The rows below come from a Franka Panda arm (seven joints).
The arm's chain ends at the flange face. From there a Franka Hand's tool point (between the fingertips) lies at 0.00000 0.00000 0.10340 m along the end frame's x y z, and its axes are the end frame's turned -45 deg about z.
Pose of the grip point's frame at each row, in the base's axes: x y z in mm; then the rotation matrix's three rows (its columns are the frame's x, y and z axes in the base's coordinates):
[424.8 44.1 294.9], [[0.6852 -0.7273 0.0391], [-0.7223 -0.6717 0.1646], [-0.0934 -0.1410 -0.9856]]
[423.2 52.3 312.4], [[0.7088 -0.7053 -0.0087], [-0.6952 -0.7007 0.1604], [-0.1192 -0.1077 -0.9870]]
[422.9 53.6 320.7], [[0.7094 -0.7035 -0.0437], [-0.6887 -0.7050 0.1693], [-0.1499 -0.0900 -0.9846]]
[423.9 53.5 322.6], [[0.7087 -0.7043 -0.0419], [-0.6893 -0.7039 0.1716], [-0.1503 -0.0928 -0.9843]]
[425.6 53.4 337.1], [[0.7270 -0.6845 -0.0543], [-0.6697 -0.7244 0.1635], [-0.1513 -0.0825 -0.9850]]
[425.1 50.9 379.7], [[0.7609 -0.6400 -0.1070], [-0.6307 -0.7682 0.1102], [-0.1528 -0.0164 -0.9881]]
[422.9 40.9 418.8], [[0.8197 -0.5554 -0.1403], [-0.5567 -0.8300 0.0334], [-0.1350 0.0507 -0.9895]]
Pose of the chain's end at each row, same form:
[420.8 27.1 396.8], [[-0.0298 -0.9988 0.0391], [-0.9857 0.0358 0.1646], [-0.1657 -0.0337 -0.9856]]
[424.1 35.7 414.5], [[0.0025 -0.9999 -0.0087], [-0.9871 -0.0039 0.1604], [-0.1604 0.0081 -0.9870]]
[427.4 36.1 422.5], [[0.0042 -0.9991 -0.0437], [-0.9855 -0.0115 0.1693], [-0.1696 0.0424 -0.9846]]
[428.2 35.8 424.4], [[0.0031 -0.9991 -0.0419], [-0.9851 -0.0103 0.1716], [-0.1719 0.0407 -0.9843]]
[431.2 36.5 438.9], [[0.0301 -0.9981 -0.0543], [-0.9858 -0.0387 0.1635], [-0.1653 0.0486 -0.9850]]
[436.2 39.5 481.9], [[0.0855 -0.9906 -0.1070], [-0.9892 -0.0972 0.1102], [-0.1196 0.0964 -0.9881]]
[437.4 37.4 521.1], [[0.1869 -0.9723 -0.1403], [-0.9805 -0.1933 0.0334], [-0.0596 0.1313 -0.9895]]

